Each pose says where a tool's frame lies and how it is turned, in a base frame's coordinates. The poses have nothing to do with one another.
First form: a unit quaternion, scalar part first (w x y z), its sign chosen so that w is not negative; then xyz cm.
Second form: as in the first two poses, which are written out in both.
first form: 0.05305 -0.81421 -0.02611 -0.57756 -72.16 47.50 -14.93
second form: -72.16 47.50 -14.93 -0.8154 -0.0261 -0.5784 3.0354
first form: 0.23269 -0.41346 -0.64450 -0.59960 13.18 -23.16 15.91
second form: 13.18 -23.16 15.91 -0.4251 -0.6627 -0.6165 2.6719
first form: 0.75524 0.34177 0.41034 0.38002 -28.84 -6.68 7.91
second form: -28.84 -6.68 7.91 0.5214 0.6261 0.5798 1.4295
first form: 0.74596 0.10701 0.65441 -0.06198 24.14 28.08 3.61
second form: 24.14 28.08 3.61 0.1607 0.9826 -0.0931 1.4576
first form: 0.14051 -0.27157 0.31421 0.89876 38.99 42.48 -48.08
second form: 38.99 42.48 -48.08 -0.2743 0.3174 0.9078 2.8596
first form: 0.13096 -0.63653 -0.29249 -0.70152 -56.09 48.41 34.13
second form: -56.09 48.41 34.13 -0.6421 -0.2950 -0.7076 2.8789
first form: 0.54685 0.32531 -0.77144 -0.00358 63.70 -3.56 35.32
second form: 63.70 -3.56 35.32 0.3886 -0.9214 -0.0043 1.9844
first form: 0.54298 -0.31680 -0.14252 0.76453 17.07 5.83 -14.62
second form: 17.07 5.83 -14.62 -0.3773 -0.1697 0.9104 1.9936
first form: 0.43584 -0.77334 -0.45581 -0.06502 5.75 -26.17 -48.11
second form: 5.75 -26.17 -48.11 -0.8592 -0.5064 -0.0722 2.2397
